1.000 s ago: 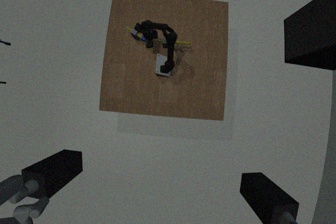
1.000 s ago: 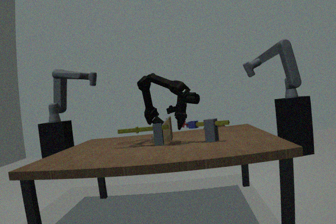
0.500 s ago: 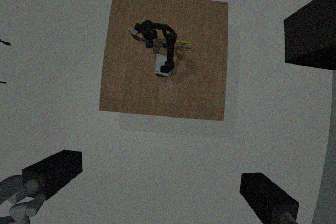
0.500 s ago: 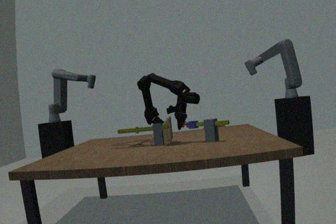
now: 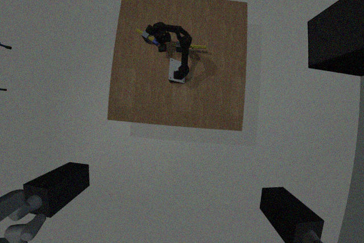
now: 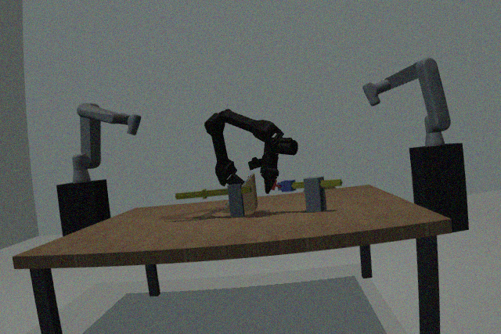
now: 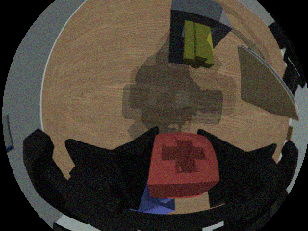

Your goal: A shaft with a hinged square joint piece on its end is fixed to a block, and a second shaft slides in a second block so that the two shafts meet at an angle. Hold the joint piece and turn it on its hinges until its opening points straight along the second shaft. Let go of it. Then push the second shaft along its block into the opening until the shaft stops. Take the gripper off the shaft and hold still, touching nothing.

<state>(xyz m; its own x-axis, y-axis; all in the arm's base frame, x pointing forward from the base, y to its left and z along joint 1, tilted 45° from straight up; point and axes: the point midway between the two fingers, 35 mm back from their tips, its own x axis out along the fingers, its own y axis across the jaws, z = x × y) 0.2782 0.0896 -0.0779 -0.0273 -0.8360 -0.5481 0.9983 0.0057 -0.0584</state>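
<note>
Now: the red square joint piece 20 mm to the left of my gripper tip and 30 mm above it.
</note>
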